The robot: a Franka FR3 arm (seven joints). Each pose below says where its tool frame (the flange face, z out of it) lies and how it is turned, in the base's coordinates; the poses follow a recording.
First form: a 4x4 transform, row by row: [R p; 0 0 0 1], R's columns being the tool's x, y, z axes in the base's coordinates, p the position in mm. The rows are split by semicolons.
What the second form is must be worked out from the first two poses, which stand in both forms.
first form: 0.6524 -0.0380 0.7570 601; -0.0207 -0.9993 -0.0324 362; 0.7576 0.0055 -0.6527 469; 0 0 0 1
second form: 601 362 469; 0.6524 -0.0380 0.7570; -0.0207 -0.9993 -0.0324; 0.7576 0.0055 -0.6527
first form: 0.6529 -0.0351 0.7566 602; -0.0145 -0.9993 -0.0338 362; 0.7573 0.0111 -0.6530 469; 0 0 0 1
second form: 602 362 469; 0.6529 -0.0351 0.7566; -0.0145 -0.9993 -0.0338; 0.7573 0.0111 -0.6530
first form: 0.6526 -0.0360 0.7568 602; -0.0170 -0.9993 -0.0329 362; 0.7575 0.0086 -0.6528 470; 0 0 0 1
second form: 602 362 470; 0.6526 -0.0360 0.7568; -0.0170 -0.9993 -0.0329; 0.7575 0.0086 -0.6528
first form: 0.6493 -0.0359 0.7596 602; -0.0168 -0.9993 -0.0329 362; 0.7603 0.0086 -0.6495 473; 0 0 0 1
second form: 602 362 473; 0.6493 -0.0359 0.7596; -0.0168 -0.9993 -0.0329; 0.7603 0.0086 -0.6495
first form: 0.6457 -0.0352 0.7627 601; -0.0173 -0.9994 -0.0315 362; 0.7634 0.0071 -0.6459 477; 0 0 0 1
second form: 601 362 477; 0.6457 -0.0352 0.7627; -0.0173 -0.9994 -0.0315; 0.7634 0.0071 -0.6459
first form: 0.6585 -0.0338 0.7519 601; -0.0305 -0.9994 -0.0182 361; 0.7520 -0.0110 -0.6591 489; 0 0 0 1
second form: 601 361 489; 0.6585 -0.0338 0.7519; -0.0305 -0.9994 -0.0182; 0.7520 -0.0110 -0.6591
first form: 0.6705 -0.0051 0.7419 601; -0.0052 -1.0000 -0.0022 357; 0.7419 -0.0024 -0.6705 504; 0 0 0 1
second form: 601 357 504; 0.6705 -0.0051 0.7419; -0.0052 -1.0000 -0.0022; 0.7419 -0.0024 -0.6705
